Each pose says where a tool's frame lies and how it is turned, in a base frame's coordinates. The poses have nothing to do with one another.
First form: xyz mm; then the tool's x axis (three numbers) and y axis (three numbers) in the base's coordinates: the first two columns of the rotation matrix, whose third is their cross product.
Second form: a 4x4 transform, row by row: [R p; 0 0 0 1], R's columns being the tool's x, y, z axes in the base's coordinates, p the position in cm. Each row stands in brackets. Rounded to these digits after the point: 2 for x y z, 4 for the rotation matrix.
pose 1, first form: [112.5 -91.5 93.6 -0.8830 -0.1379 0.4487 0.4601 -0.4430 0.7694]
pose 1, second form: [[-0.8830 0.4601 0.0927 11.25], [-0.1379 -0.4430 0.8858 -9.15], [0.4487 0.7694 0.4546 9.36], [0 0 0 1]]
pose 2, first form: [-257.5 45.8 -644.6 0.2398 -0.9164 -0.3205 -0.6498 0.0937 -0.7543]
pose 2, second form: [[0.2398 -0.6498 0.7213 -25.75], [-0.9164 0.0937 0.3891 4.58], [-0.3205 -0.7543 -0.5730 -64.46], [0 0 0 1]]
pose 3, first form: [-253.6 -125.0 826.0 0.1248 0.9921 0.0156 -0.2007 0.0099 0.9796]
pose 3, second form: [[0.1248 -0.2007 0.9717 -25.36], [0.9921 0.0099 -0.1254 -12.50], [0.0156 0.9796 0.2003 82.60], [0 0 0 1]]
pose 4, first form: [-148.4 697.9 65.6 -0.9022 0.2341 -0.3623 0.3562 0.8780 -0.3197]
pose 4, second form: [[-0.9022 0.3562 0.2433 -14.84], [0.2341 0.8780 -0.4175 69.79], [-0.3623 -0.3197 -0.8755 6.56], [0 0 0 1]]
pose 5, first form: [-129.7 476.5 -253.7 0.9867 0.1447 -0.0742 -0.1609 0.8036 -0.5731]
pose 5, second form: [[0.9867 -0.1609 -0.0233 -12.97], [0.1447 0.8036 0.5774 47.65], [-0.0742 -0.5731 0.8162 -25.37], [0 0 0 1]]
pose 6, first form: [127.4 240.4 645.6 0.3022 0.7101 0.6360 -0.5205 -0.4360 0.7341]
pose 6, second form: [[0.3022 -0.5205 0.7986 12.74], [0.7101 -0.4360 -0.5529 24.04], [0.6360 0.7341 0.2378 64.56], [0 0 0 1]]
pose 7, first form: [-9.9 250.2 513.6 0.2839 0.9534 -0.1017 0.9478 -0.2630 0.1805]
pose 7, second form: [[0.2839 0.9478 0.1453 -0.99], [0.9534 -0.2630 -0.1476 25.02], [-0.1017 0.1805 -0.9783 51.36], [0 0 0 1]]
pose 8, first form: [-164.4 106.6 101.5 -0.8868 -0.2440 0.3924 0.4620 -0.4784 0.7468]
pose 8, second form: [[-0.8868 0.4620 0.0055 -16.44], [-0.2440 -0.4784 0.8436 10.66], [0.3924 0.7468 0.5370 10.15], [0 0 0 1]]
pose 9, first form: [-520.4 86.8 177.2 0.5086 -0.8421 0.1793 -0.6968 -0.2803 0.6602]
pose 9, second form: [[0.5086 -0.6968 -0.5057 -52.04], [-0.8421 -0.2803 -0.4607 8.68], [0.1793 0.6602 -0.7293 17.72], [0 0 0 1]]
